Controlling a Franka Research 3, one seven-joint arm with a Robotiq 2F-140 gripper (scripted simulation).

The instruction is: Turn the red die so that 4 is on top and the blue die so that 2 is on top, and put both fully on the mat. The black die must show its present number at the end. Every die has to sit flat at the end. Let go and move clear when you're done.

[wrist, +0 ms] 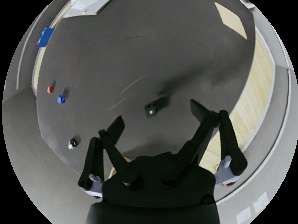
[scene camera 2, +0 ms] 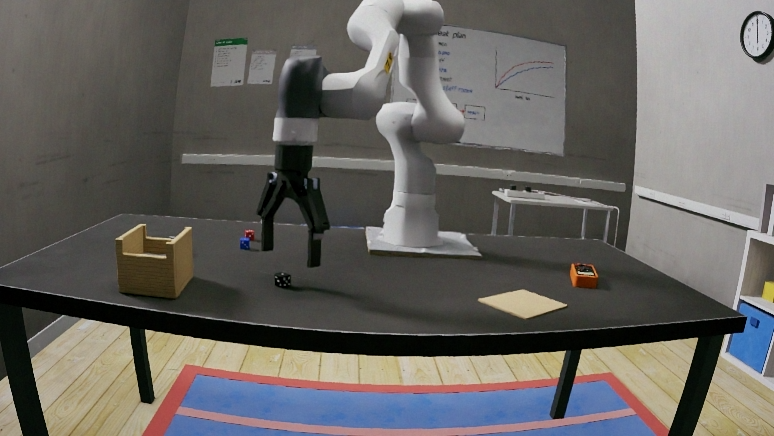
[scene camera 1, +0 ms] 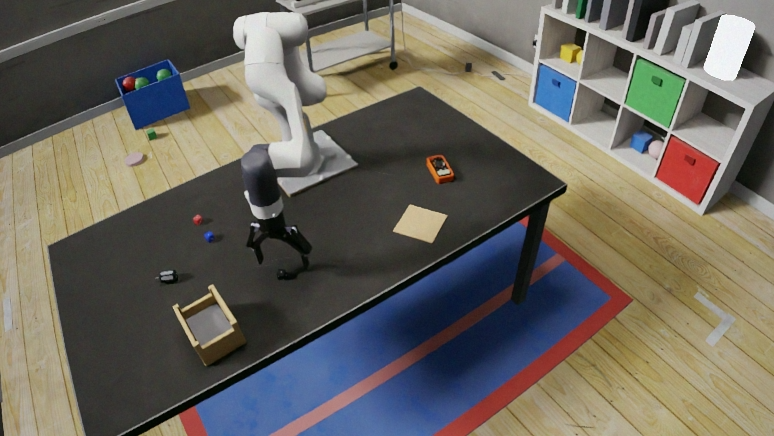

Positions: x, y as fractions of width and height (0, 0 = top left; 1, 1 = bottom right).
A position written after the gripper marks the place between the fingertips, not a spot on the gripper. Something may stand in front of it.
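Observation:
The robot's scene includes a wooden box (scene camera 2: 0.22, 0.62), which is visible in scene camera 1 (scene camera 1: 0.27, 0.73) too. A tan mat (scene camera 2: 0.68, 0.70) can also be seen in scene camera 1 (scene camera 1: 0.54, 0.51). The gripper (scene camera 2: 0.37, 0.59) is visible as well, both in scene camera 1 (scene camera 1: 0.37, 0.60) and in the wrist view (wrist: 0.53, 0.51).

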